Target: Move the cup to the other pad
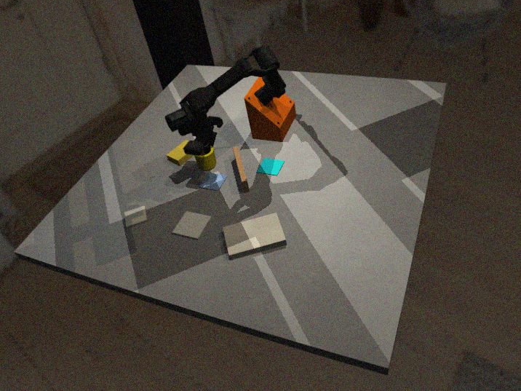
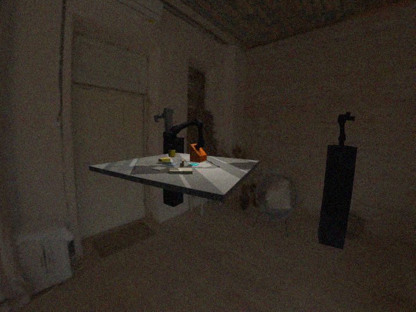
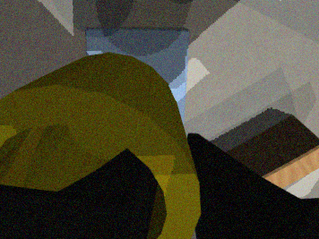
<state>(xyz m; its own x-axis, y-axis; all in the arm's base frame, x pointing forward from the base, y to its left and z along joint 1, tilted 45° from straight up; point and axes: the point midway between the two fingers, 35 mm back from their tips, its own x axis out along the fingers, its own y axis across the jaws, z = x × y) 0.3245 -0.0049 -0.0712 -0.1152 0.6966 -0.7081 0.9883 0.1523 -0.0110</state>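
My gripper tip is 17 cm to the right of the teal pad, 12 cm above it and 11 cm past it. The rest, counted from my gripper tip: orange marble: 2 cm below, 2 cm ahead, 1 cm to the left; yellow cup: 2 cm ahead; blue-grey pad: 12 cm below, 3 cm ahead, 1 cm to the left.
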